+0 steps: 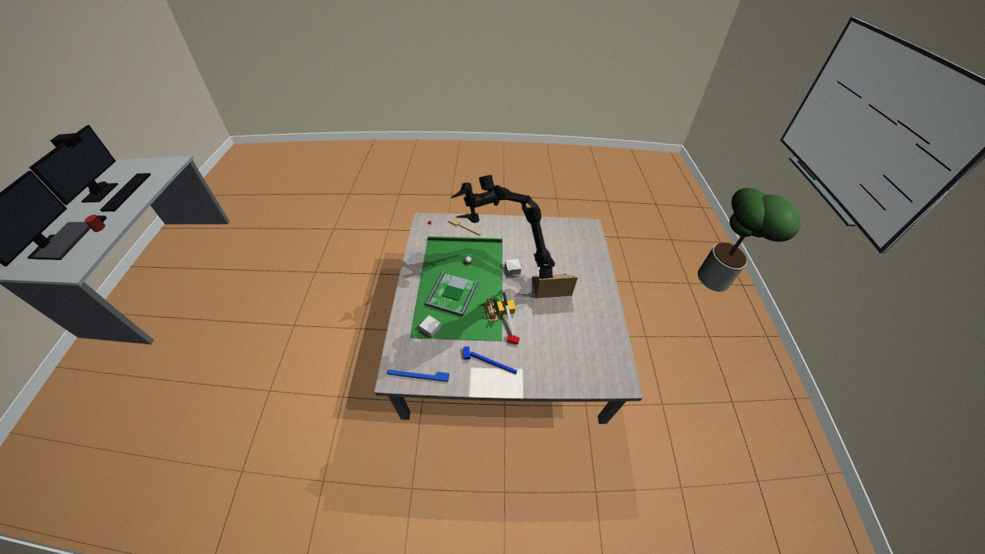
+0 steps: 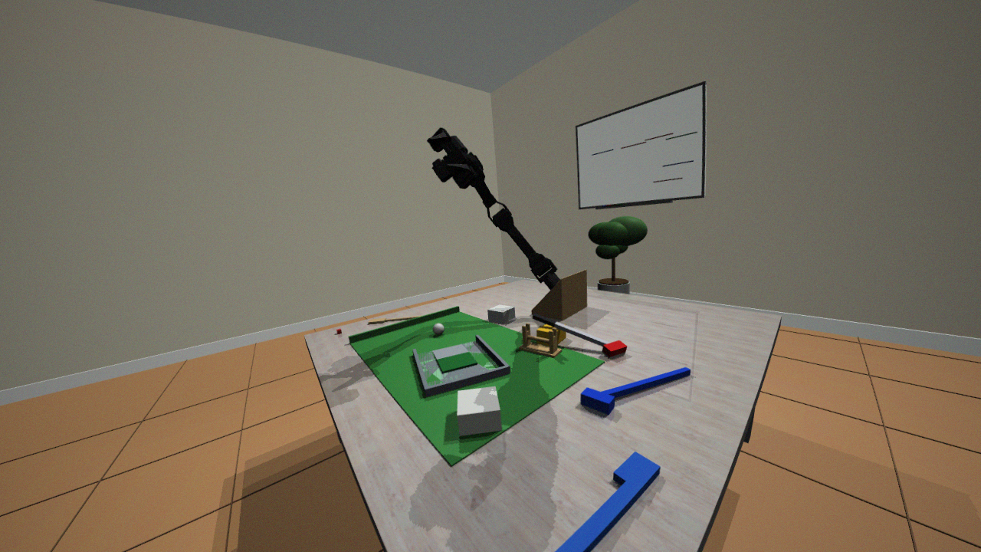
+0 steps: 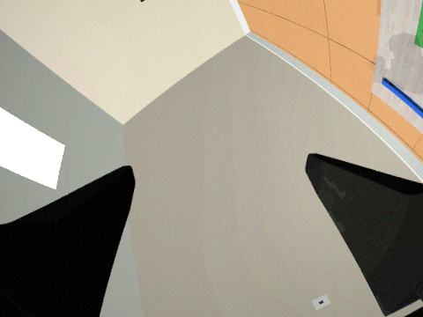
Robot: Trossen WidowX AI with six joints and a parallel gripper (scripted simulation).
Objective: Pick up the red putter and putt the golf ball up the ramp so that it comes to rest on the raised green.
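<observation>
My gripper tip is now 24 cm past the red putter, 27 cm to the right of it and 55 cm above it. Round my gripper tip: wooden rack: 16 cm behind, 19 cm to the left, 55 cm below; green mat: 1 cm behind, 2 cm to the right, 59 cm below; white golf ball: 7 cm behind, 19 cm to the right, 57 cm below.
</observation>
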